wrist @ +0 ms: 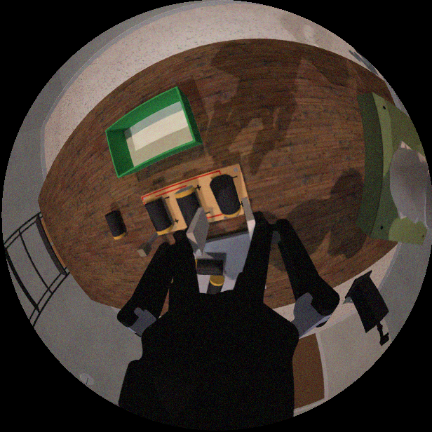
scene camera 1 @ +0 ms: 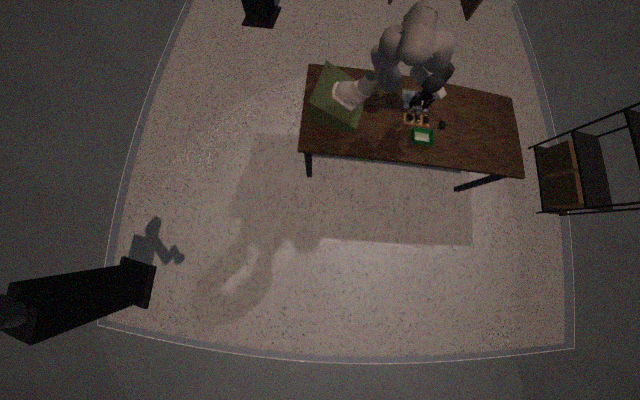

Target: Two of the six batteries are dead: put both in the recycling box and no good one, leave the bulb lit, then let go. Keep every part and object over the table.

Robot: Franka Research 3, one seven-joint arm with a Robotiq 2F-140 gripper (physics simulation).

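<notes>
My gripper is open and empty, its fingertips apart by the near edge of the orange battery board. On the board lie a left battery, a middle battery partly behind a finger, and a right battery. The middle one has its gold end away from the gripper; the others have theirs toward it. A loose battery lies left of the board in the wrist view. Two batteries lie in the grey-blue tray. The green box looks empty. I cannot make out the bulb.
The green box stands just beyond the board on the wooden table. A small grey block shows beside the left finger linkage. A large green stand with a pale object on it is at the table's other end.
</notes>
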